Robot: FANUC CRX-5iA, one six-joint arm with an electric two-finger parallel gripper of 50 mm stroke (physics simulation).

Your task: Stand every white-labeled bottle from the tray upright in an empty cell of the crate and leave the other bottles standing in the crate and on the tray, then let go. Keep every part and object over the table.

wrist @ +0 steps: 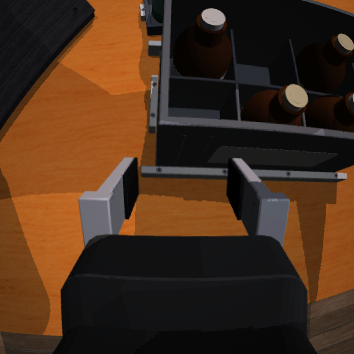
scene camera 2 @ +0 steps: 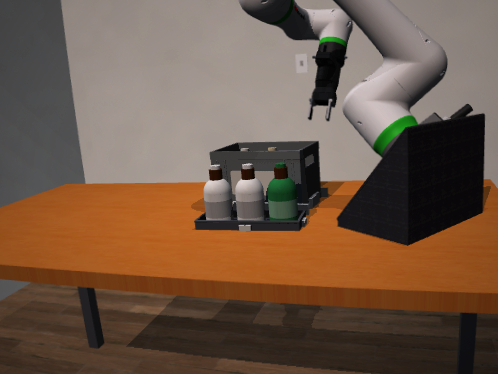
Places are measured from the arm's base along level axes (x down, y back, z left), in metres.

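Pixels of known places: gripper, fingertip midpoint: point(wrist: 182, 176) point(scene camera 2: 318, 119); arm's base, link origin: point(scene camera 2: 416, 160).
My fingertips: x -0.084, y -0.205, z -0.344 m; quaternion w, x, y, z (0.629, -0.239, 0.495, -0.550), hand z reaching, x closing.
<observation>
Ahead of a thing's pixels: the offset from my fingertips to its top centre. "spot": to the spot under its first point. Level surfaces: height alone.
Two white-labeled bottles @(dx +0.075, dy -0.298, dz +0.278 m) point(scene camera 2: 217, 192) @(dx +0.075, dy -0.212, dz +0.297 m) point(scene camera 2: 249, 192) with white caps stand upright on the dark tray @(spot: dx +0.225, dy -0.291, dz +0.330 m) point(scene camera 2: 220, 226), left and middle. A green bottle @(dx +0.075, dy -0.128, dz +0.315 m) point(scene camera 2: 283, 192) stands at the tray's right. The dark crate @(dx +0.060, dy -0.169, dz +0.092 m) point(scene camera 2: 314, 170) point(wrist: 280, 131) stands behind the tray. In the wrist view it holds several brown bottles, among them a white-capped one @(dx +0.072, dy -0.105, dz +0.161 m) point(wrist: 204, 50) and tan-capped ones @(dx +0.072, dy -0.149, dz +0.048 m) point(wrist: 272, 107) @(dx +0.072, dy -0.268, dz +0.101 m) point(wrist: 322, 65). The near left cell and the far middle cell show bare floor. My gripper point(scene camera 2: 319, 119) point(wrist: 182, 176) is open and empty, high above the table, off the crate's outer side in the wrist view.
The dark wedge-shaped robot base point(scene camera 2: 410, 190) point(wrist: 37, 45) stands on the table @(dx +0.235 m) point(scene camera 2: 125, 245) point(wrist: 65, 165), right of the tray in the scene view. Grey rails point(wrist: 250, 173) @(spot: dx +0.205, dy -0.034, dz +0.138 m) point(wrist: 153, 102) run along the crate's foot. The table's edge shows at the bottom right of the wrist view.
</observation>
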